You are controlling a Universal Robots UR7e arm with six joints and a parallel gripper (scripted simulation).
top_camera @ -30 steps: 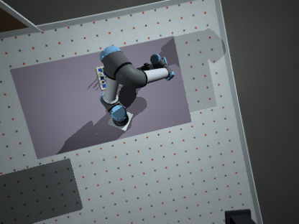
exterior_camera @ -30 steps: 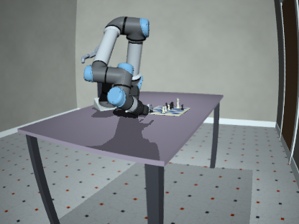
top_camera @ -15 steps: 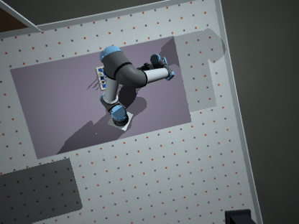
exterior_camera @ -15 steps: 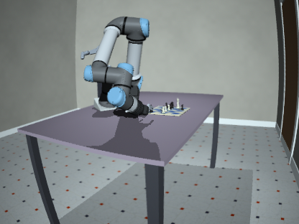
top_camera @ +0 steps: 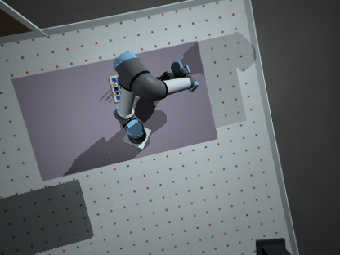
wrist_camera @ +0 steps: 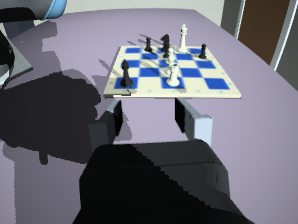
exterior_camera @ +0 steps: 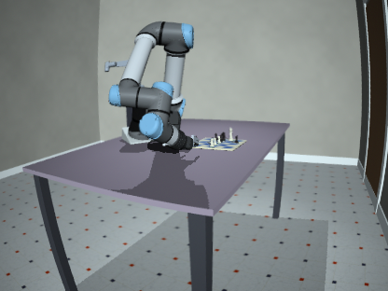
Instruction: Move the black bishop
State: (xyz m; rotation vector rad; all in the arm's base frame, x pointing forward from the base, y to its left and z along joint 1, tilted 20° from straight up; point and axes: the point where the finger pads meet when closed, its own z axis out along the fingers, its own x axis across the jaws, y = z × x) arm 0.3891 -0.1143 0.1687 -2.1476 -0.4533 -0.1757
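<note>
Now: hand 22 cm to the right of the chessboard and 5 cm above it. From my hand the other things lie so: tall white piece 30 cm to the left, 3 cm ahead, 2 cm below.
</note>
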